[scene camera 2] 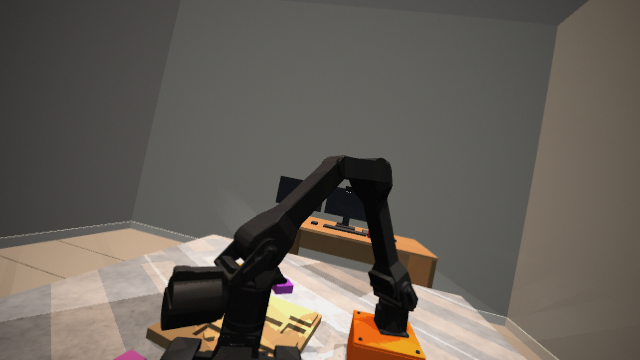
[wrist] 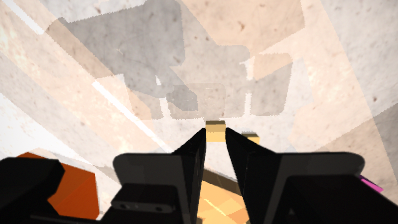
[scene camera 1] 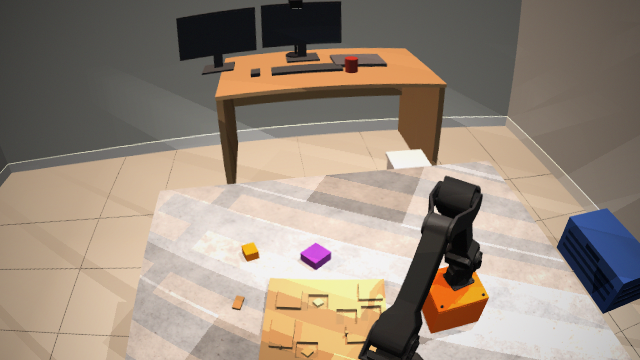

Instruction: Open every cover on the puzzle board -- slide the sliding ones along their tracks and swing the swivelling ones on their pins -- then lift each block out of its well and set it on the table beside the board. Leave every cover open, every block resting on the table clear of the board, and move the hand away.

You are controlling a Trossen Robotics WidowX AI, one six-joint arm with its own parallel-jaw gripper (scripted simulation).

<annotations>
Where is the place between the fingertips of my gripper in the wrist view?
215, 131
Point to a tan puzzle board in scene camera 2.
278, 313
</annotations>
